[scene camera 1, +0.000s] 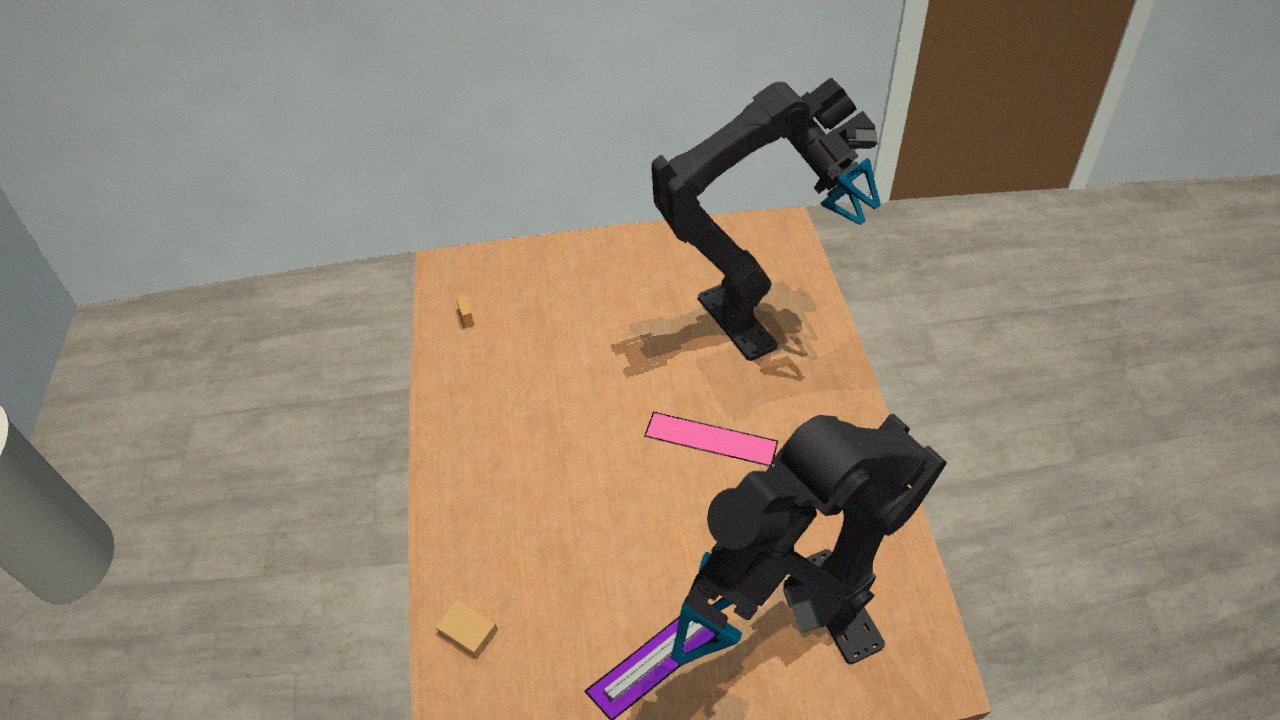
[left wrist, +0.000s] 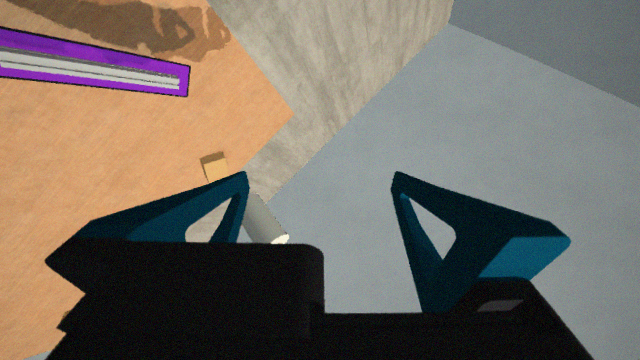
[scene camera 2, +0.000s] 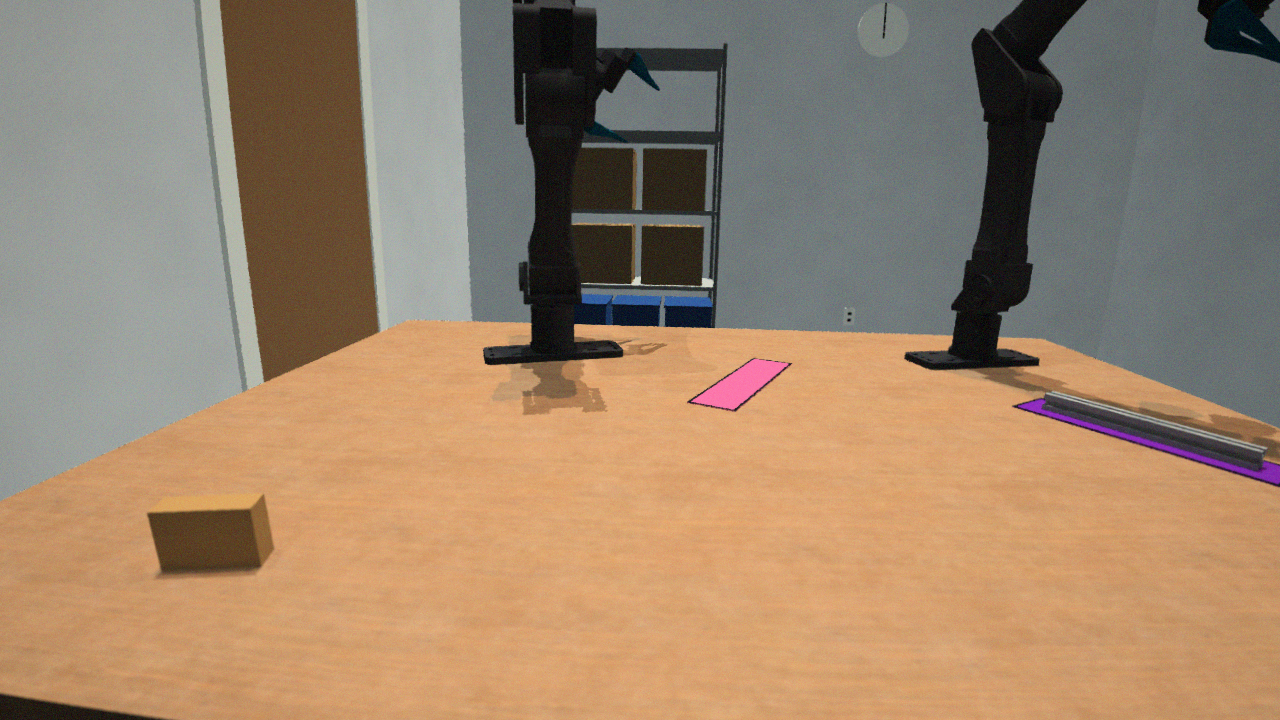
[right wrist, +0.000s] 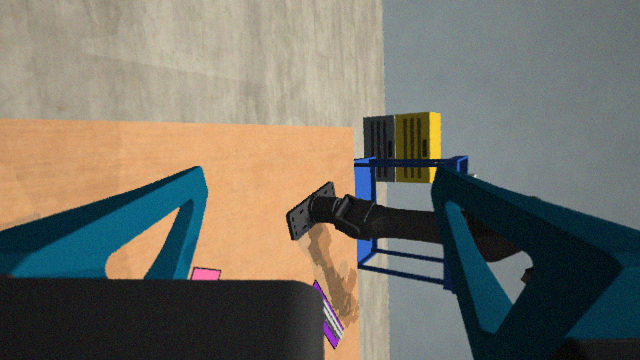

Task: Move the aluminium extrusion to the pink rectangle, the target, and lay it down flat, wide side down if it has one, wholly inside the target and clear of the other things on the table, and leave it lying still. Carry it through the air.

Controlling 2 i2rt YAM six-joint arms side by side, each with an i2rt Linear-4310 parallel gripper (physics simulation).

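Pixels of known places: left gripper, fingertip midpoint: (scene camera 1: 684, 640) (left wrist: 320, 179); right gripper, fingertip midpoint: (scene camera 1: 870, 215) (scene camera 2: 641, 115) (right wrist: 319, 179); left arm's base, origin of the base link: (scene camera 2: 971, 361) (right wrist: 312, 208); right arm's base, origin of the base link: (scene camera 1: 736, 322) (scene camera 2: 553, 355).
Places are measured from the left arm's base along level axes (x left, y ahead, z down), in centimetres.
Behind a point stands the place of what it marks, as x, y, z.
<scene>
The aluminium extrusion (scene camera 1: 653, 660) {-3.2, 31.4, -2.0} (scene camera 2: 1154, 429) {-4.5, 31.9, -1.3} (left wrist: 100, 73) {-4.4, 29.7, -1.4} (right wrist: 332, 320) {-3.3, 31.7, -1.5}, a long grey grooved bar, lies on a purple rectangle (scene camera 1: 631, 697) {0.6, 36.7, -0.1} (left wrist: 100, 55) {-2.1, 29.3, -0.1}. The pink rectangle (scene camera 1: 711, 438) {-38.8, 5.0, -0.1} (scene camera 2: 741, 385) {-40.2, 7.0, -0.1} (right wrist: 206, 274) {-31.9, -3.4, -0.1} lies between the arm bases, with no object on it. My left gripper (scene camera 1: 693, 617) {9.0, 32.4, -41.1} (left wrist: 320, 179) {9.0, 32.4, -41.1} is open and empty, raised above the table; in scene camera 1 it overlaps one end of the extrusion. In scene camera 2 part of it shows at the top right. My right gripper (scene camera 1: 868, 213) {-46.8, -27.1, -36.3} (scene camera 2: 640, 114) {-46.8, -27.1, -36.3} is open and empty, high and far from the extrusion.
A tan block (scene camera 1: 466, 628) {-18.8, 56.9, -3.0} lies near the table edge at the lower left in scene camera 1; a smaller-looking one (scene camera 1: 464, 311) {-84.1, 38.6, -4.0} (scene camera 2: 210, 537) {-85.8, 39.3, -2.2} is at the upper left. A grey cylinder (scene camera 1: 53, 519) is beyond the table. A shelf unit (scene camera 2: 718, 179) stands behind.
</scene>
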